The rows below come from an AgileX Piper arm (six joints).
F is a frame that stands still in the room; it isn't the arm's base.
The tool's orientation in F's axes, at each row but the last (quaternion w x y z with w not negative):
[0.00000 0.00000 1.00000 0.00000]
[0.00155 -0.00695 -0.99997 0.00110]
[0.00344 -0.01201 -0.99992 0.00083]
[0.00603 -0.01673 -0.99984 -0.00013]
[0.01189 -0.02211 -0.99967 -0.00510]
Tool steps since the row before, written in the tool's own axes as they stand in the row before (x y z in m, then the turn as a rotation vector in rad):
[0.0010 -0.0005 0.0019 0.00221 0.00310 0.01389]
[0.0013 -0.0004 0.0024 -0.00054 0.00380 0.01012]
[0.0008 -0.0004 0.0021 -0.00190 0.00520 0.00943]
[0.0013 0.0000 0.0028 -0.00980 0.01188 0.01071]
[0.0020 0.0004 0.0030 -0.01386 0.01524 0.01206]
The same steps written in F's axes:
[-0.0010 -0.0005 -0.0019 -0.00221 0.00310 -0.01389]
[-0.0013 -0.0004 -0.0024 0.00056 0.00377 -0.01013]
[-0.0008 -0.0004 -0.0021 0.00196 0.00514 -0.00945]
[-0.0013 0.0000 -0.0028 0.01006 0.01155 -0.01083]
[-0.0021 0.0005 -0.0029 0.01423 0.01474 -0.01224]

